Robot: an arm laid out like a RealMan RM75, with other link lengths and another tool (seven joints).
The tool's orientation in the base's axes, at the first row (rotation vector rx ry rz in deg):
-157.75 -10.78 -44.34
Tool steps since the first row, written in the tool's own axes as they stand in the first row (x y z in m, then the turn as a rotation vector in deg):
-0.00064 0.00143 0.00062 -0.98 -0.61 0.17
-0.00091 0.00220 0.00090 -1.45 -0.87 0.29
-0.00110 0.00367 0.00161 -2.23 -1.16 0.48
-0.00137 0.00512 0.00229 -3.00 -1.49 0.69
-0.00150 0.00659 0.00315 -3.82 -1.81 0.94
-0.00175 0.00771 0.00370 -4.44 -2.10 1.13
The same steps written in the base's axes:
0.00004 -0.00121 -0.00117 -0.87 0.58 -0.52
0.00010 -0.00188 -0.00172 -1.26 0.84 -0.80
0.00058 -0.00308 -0.00273 -1.89 1.14 -1.31
0.00097 -0.00427 -0.00376 -2.50 1.47 -1.81
0.00157 -0.00543 -0.00486 -3.14 1.81 -2.37
0.00185 -0.00635 -0.00570 -3.63 2.11 -2.79

